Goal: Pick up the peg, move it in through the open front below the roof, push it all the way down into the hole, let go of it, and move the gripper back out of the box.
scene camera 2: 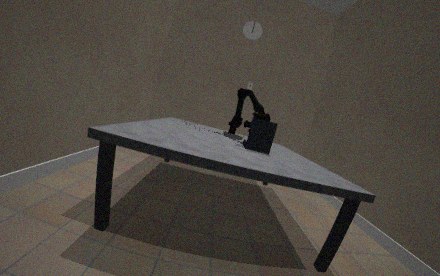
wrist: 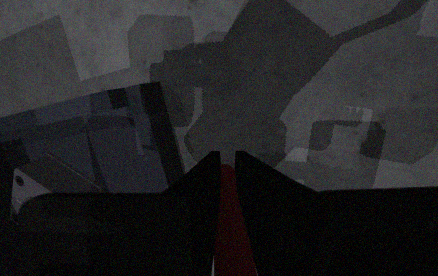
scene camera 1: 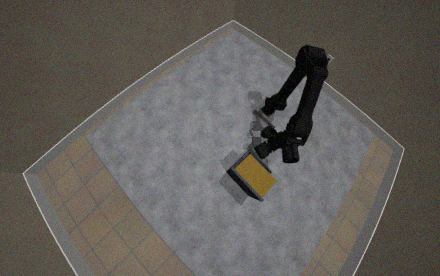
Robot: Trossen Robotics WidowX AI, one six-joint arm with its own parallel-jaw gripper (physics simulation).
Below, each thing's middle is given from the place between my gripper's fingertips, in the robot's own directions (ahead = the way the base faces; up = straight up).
Scene:
Now: the dark box (wrist: 122, 138) 120 mm ahead of my hand, 70 mm above it and 50 mm to the left of it. Round my hand: orange roof (scene camera 1: 250, 169) (160 mm ahead, 160 mm above, 50 mm to the left); then dark back wall (scene camera 2: 262, 132) (200 mm ahead, 70 mm above, 50 mm to the left).

